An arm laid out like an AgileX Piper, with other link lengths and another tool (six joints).
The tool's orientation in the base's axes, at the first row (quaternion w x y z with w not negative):
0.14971 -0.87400 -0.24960 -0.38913
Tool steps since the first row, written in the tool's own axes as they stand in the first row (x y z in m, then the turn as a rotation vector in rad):
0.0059 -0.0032 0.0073 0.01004 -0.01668 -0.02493
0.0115 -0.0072 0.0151 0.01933 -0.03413 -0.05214
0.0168 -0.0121 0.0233 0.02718 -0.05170 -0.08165
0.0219 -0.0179 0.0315 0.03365 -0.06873 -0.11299
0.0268 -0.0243 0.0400 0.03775 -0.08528 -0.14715
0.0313 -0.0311 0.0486 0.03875 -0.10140 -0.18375
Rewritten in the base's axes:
0.0060 0.0079 -0.0001 -0.01857 0.00570 0.02497
0.0117 0.0165 -0.0007 -0.03937 0.01076 0.05091
0.0170 0.0260 -0.0017 -0.06245 0.01440 0.07727
0.0217 0.0362 -0.0028 -0.08714 0.01633 0.10375
0.0261 0.0470 -0.0042 -0.11462 0.01581 0.13024
0.0302 0.0580 -0.0060 -0.14512 0.01283 0.15596

